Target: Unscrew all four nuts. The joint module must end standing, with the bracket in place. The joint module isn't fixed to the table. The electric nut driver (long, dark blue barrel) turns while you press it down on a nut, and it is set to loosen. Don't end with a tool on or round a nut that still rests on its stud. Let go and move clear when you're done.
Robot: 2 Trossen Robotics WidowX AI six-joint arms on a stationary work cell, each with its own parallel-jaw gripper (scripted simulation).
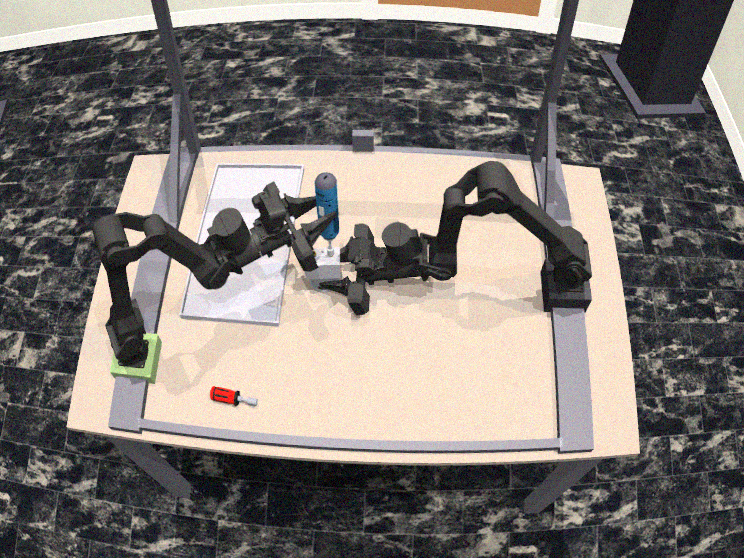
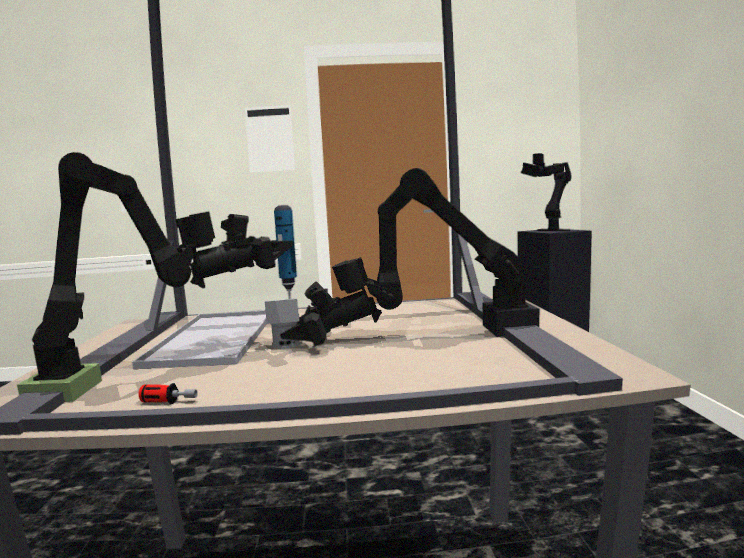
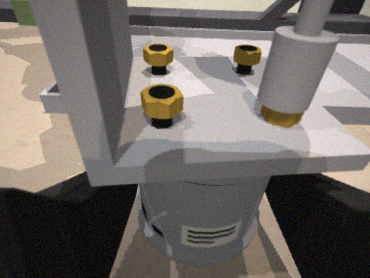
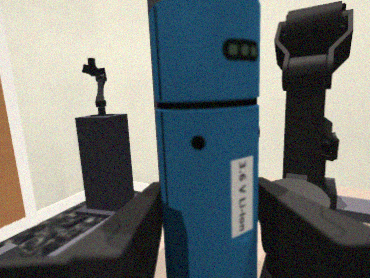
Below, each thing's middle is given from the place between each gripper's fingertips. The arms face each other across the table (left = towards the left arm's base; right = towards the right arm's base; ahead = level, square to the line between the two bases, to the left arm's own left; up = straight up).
Now: left hand 10 mm past the joint module (image 3: pixel 199 221) and 30 mm to the left of it. The rest, counted from my left hand: shallow tray (image 1: pixel 252 298): 140 mm behind, 190 mm to the right, 30 mm below; then grey bracket (image 1: pixel 331 269): 10 mm behind, 30 mm to the right, 40 mm above.
Right now the grey bracket is 15 cm below my right hand, 1 cm to the left of it and 1 cm ahead of it. The rest, counted from my right hand: shallow tray: 22 cm below, 16 cm to the right, 13 cm behind; joint module: 19 cm below, 1 cm to the left.
